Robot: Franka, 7 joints.
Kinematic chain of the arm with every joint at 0, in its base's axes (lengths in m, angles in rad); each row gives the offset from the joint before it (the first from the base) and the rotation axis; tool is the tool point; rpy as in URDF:
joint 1: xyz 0 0 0.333 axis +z
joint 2: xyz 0 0 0 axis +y
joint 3: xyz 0 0 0.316 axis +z
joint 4: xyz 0.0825 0 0 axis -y
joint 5: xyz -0.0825 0 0.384 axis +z
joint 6: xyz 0 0 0 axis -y
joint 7: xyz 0.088 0 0 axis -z
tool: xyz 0 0 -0.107 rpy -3.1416 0 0
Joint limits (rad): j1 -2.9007..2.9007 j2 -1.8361..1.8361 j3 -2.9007..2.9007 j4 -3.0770..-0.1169 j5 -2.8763..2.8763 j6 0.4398..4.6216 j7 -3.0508..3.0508
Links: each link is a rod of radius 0.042 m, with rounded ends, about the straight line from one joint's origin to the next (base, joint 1, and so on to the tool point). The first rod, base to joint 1, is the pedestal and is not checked.
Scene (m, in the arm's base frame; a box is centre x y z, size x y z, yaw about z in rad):
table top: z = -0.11
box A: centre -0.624 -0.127 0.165 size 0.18 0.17 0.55 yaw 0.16
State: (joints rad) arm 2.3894 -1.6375 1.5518 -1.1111 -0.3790 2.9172 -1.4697
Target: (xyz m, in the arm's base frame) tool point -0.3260 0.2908 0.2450
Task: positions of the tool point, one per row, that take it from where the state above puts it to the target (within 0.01 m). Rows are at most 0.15 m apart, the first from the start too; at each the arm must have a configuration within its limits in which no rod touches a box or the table.
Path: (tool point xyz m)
1: 0.0372 -0.7752 0.2643
2: -0.0771 -0.7157 0.2639
3: -0.1742 -0.6267 0.2744
4: -0.2464 -0.5139 0.2950
5: -0.2879 -0.3846 0.3231
6: -0.2953 -0.2468 0.3545
7: -0.3542 -0.1759 0.3382
8: -0.3951 -0.0903 0.3211
9: -0.4144 0.0052 0.3031
10: -0.4096 0.1048 0.2844
11: -0.3798 0.2022 0.2650
12: -0.3260 0.2908 0.2450

